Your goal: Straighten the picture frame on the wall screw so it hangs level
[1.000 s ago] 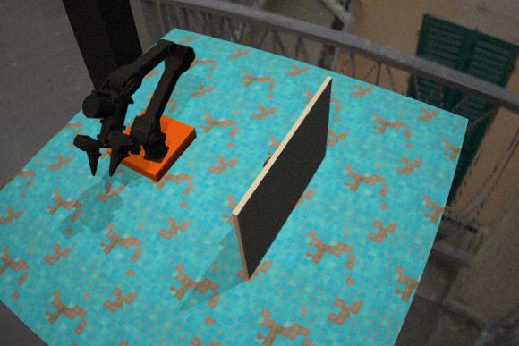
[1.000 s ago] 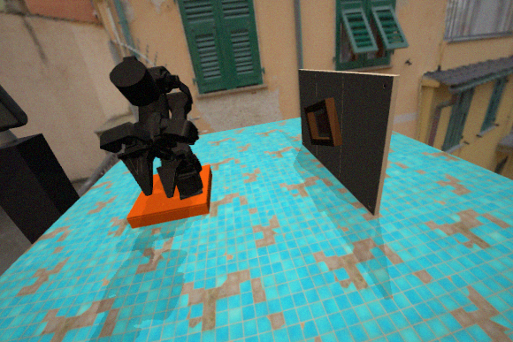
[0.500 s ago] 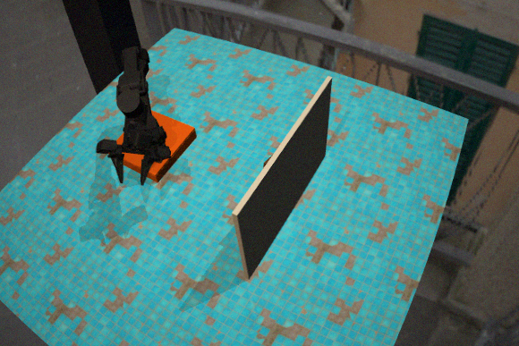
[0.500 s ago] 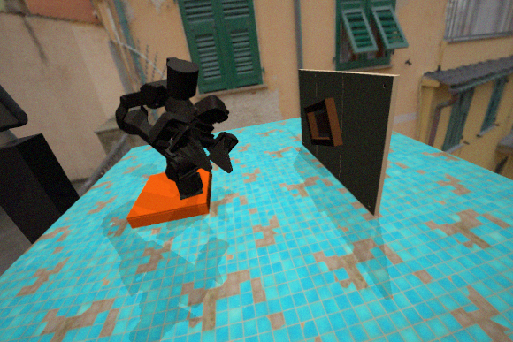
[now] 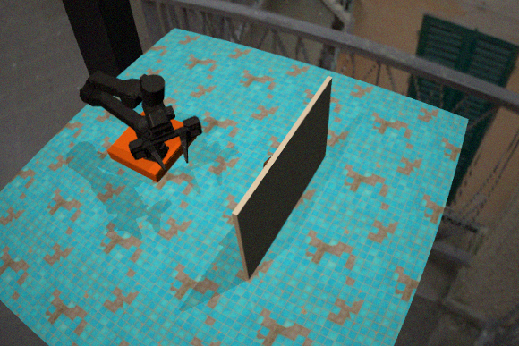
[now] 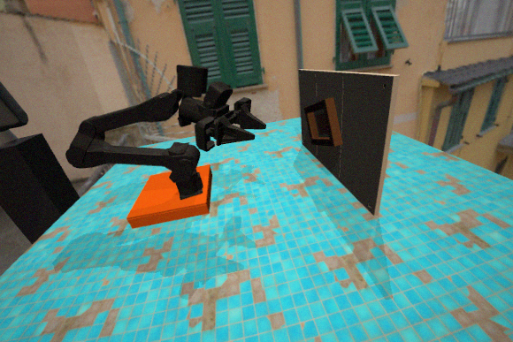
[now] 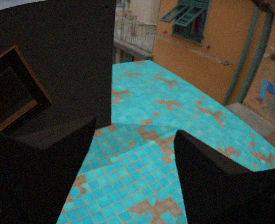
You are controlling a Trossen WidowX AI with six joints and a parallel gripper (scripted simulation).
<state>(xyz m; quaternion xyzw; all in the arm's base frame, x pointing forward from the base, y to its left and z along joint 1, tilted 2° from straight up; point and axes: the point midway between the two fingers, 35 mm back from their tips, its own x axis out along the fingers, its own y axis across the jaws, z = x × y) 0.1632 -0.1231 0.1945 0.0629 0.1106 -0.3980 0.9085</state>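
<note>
The brown picture frame lies 24 cm ahead of my gripper tip, 10 cm to the left of it and 6 cm below it. Also, from my gripper tip: wall panel 25 cm ahead, 9 cm to the left, 7 cm below.
</note>
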